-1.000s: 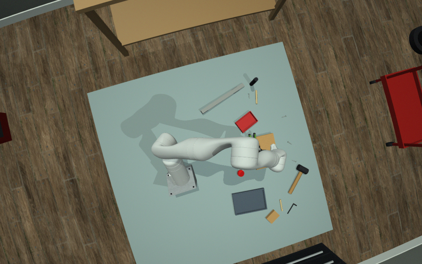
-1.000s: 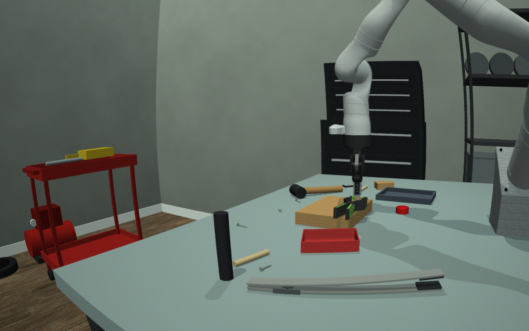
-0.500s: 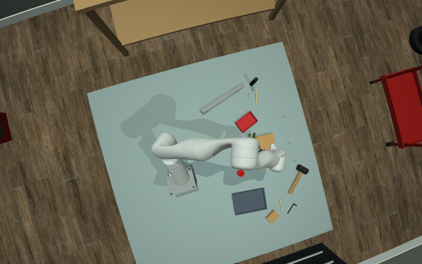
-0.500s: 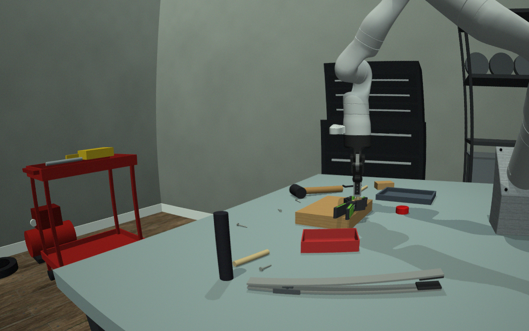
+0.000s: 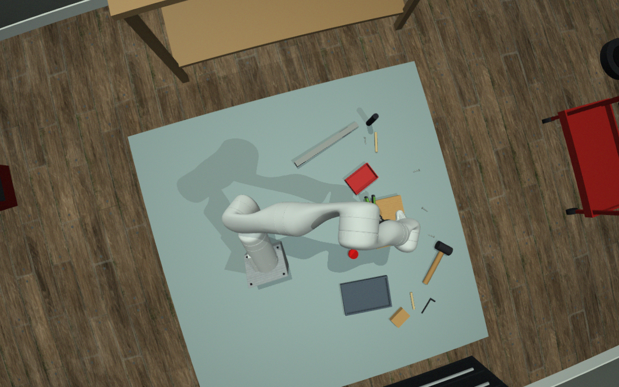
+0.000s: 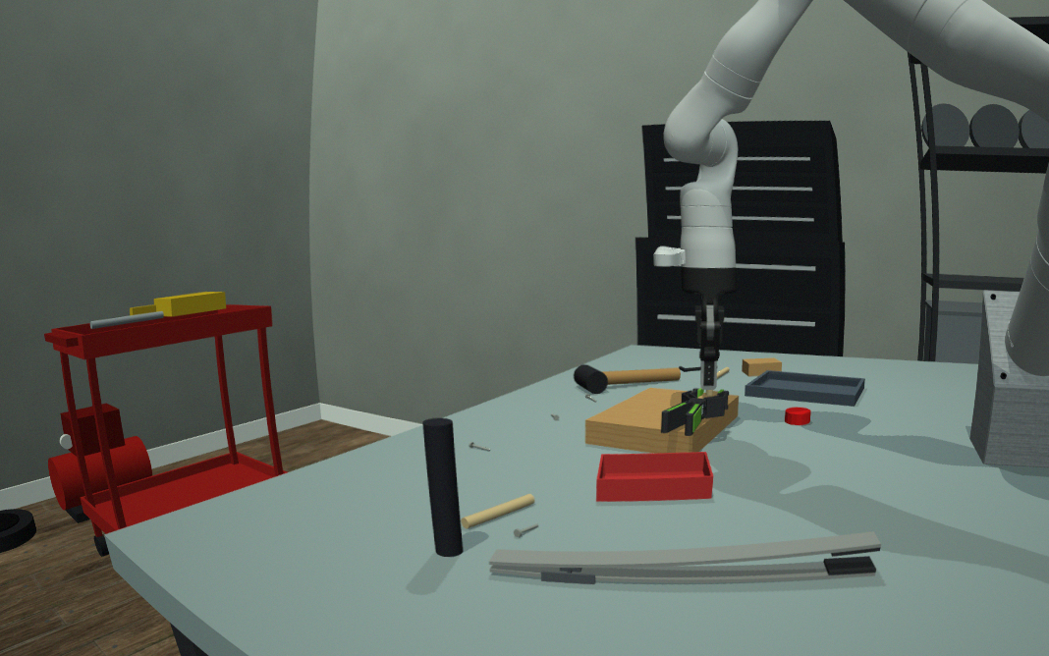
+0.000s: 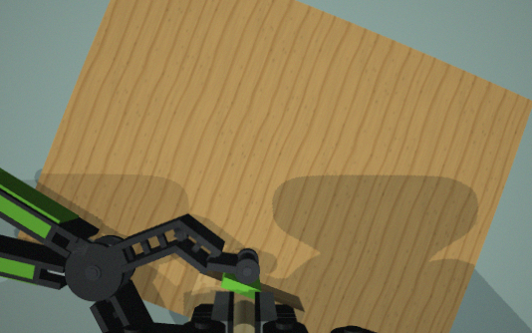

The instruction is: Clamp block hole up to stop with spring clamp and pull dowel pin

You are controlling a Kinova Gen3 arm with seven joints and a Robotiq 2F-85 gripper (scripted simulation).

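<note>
My hand is 2 cm above the dowel pin. The rest, counted from my hand: red puck: 12 cm behind, 9 cm to the right, 7 cm below; small wooden block: 4 cm below; wooden bench board: 5 cm ahead, 6 cm below.
</note>
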